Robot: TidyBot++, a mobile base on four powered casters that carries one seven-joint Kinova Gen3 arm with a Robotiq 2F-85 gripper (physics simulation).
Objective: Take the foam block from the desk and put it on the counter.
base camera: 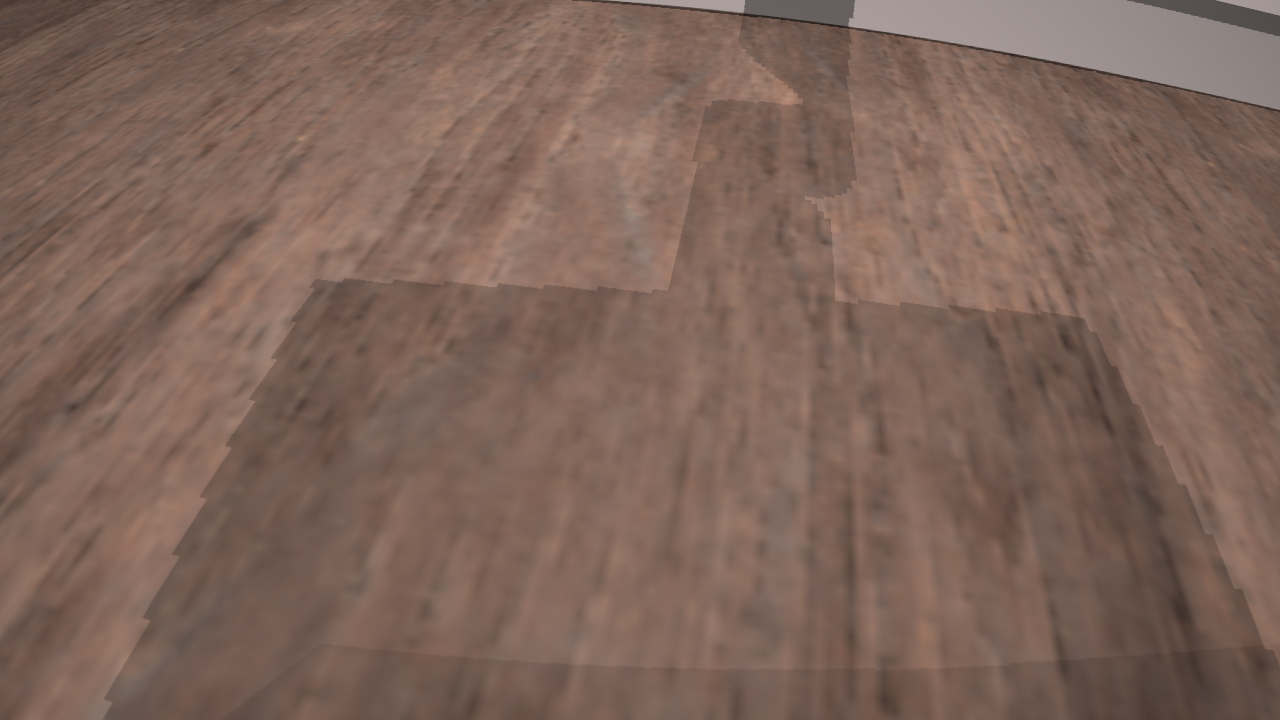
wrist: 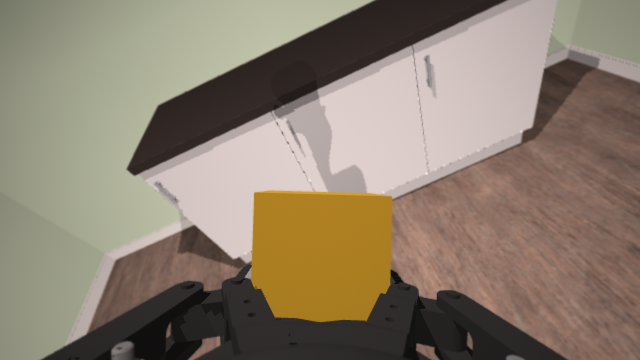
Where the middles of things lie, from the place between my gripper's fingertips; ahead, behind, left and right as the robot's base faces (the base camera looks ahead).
I see the yellow foam block [wrist: 321, 256] 10 mm behind my hand and 20 mm above it.
